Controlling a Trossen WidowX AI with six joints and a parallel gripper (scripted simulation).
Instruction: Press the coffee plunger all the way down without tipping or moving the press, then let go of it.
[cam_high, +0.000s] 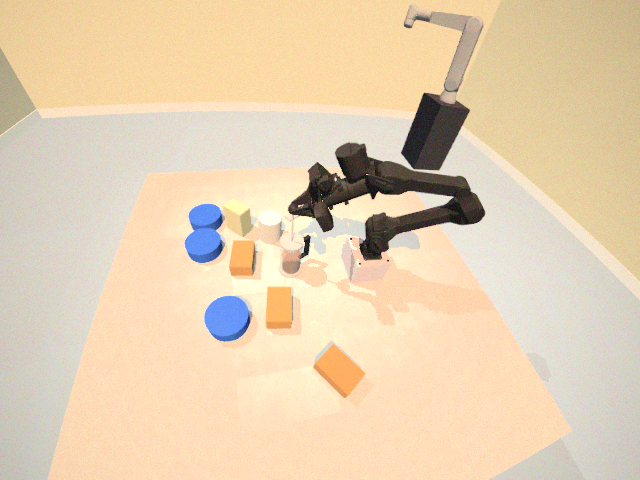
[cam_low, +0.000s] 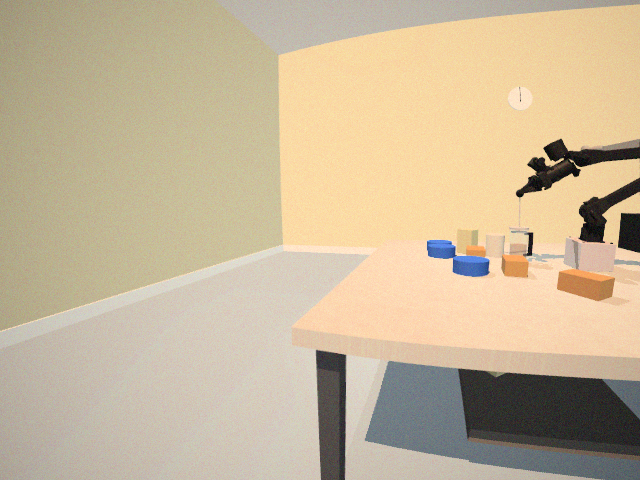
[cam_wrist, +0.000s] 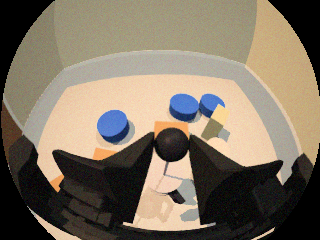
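The glass coffee press lies 2 cm behind my gripper tip, 1 cm to the right of it and 14 cm below it. The rest, counted from my gripper tip: white cylinder (5 cm ahead, 15 cm to the right, 22 cm below).
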